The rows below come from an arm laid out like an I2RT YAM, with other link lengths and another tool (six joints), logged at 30 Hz.
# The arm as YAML. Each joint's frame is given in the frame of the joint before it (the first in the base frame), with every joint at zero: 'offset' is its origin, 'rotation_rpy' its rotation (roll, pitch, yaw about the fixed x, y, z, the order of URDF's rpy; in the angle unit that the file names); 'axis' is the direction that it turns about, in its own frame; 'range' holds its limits. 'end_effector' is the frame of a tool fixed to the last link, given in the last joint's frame.
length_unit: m
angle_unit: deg
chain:
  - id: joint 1
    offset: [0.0, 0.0, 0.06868]
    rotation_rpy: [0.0, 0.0, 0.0]
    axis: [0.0, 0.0, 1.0]
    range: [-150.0, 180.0]
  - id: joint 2
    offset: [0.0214, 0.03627, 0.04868]
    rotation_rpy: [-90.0, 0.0, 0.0]
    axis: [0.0, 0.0, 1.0]
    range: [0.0, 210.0]
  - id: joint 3
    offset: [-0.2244, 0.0, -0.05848]
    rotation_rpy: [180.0, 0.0, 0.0]
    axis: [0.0, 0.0, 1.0]
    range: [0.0, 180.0]
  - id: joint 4
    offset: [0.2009, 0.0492, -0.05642]
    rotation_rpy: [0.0, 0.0, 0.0]
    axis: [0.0, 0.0, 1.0]
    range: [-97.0, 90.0]
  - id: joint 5
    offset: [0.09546, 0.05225, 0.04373]
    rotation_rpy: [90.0, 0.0, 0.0]
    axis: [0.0, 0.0, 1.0]
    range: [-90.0, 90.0]
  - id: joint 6
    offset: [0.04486, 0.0, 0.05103]
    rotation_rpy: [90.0, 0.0, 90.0]
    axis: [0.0, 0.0, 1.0]
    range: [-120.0, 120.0]
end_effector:
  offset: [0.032, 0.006, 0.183]
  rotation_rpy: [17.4, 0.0, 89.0]
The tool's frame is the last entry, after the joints.
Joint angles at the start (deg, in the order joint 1, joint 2, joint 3, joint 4, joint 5, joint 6):
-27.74 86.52 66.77 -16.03 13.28 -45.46
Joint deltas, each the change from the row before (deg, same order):
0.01 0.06 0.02 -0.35 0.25 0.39
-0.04 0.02 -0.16 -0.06 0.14 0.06
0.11 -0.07 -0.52 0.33 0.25 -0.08
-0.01 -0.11 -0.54 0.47 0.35 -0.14
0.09 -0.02 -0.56 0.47 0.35 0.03
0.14 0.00 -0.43 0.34 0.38 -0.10
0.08 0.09 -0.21 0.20 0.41 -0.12
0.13 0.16 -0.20 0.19 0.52 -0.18
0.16 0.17 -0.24 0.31 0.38 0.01
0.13 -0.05 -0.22 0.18 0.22 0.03
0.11 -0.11 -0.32 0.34 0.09 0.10
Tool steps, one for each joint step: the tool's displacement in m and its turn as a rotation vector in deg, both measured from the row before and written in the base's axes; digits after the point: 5 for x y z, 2 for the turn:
-0.00161 -0.00026 -0.00185 0.28 0.19 -0.42
-0.00124 -0.00034 -0.00164 0.07 0.22 -0.19
-0.00079 0.00041 -0.00194 -0.12 0.22 -0.04
-0.00139 -0.00079 -0.00104 -0.28 0.14 -0.21
-0.00098 -0.00013 -0.00197 -0.13 0.14 -0.21
-0.00069 0.00010 -0.00158 -0.22 0.24 -0.11
-0.00075 -0.00054 -0.00110 -0.24 0.27 -0.18
-0.00074 -0.00052 -0.00148 -0.30 0.40 -0.18
-0.00009 -0.00006 -0.00152 -0.15 0.19 -0.15
-0.00018 0.00037 -0.00037 -0.11 0.03 -0.06
0.00013 0.00054 -0.00014 -0.05 -0.15 -0.02

